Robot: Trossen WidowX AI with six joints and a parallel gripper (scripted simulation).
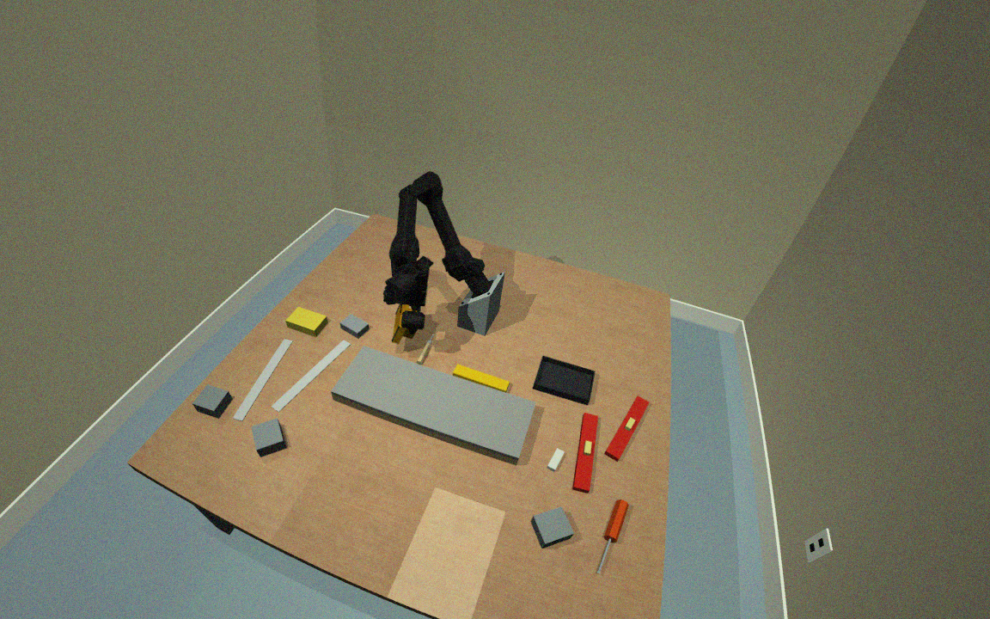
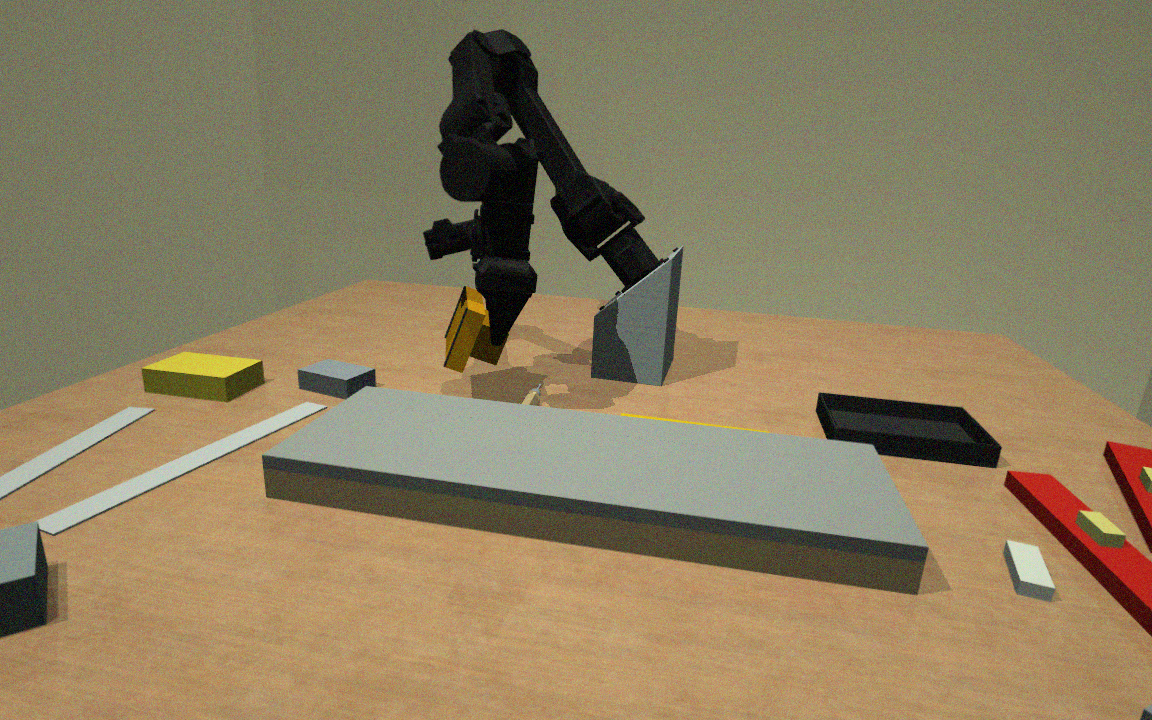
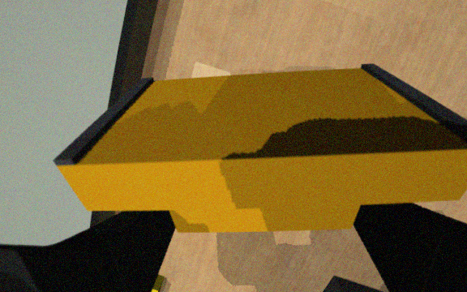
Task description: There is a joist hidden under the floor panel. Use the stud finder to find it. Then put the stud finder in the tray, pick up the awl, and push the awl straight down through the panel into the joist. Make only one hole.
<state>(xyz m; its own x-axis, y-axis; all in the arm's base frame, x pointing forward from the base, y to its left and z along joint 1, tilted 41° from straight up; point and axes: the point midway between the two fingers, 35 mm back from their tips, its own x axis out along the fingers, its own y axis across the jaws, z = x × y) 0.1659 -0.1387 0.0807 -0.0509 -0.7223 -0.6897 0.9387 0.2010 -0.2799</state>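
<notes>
Now: gripper tip 10 mm past the yellow stud finder and 10 mm to the left of it. The rest, counted from my gripper tip: thin yellow bar 70 mm ahead, 240 mm to the left, 70 mm below; then awl 50 mm to the left, 70 mm below; then grey block 20 mm ahead, 190 mm to the right, 70 mm below.
</notes>
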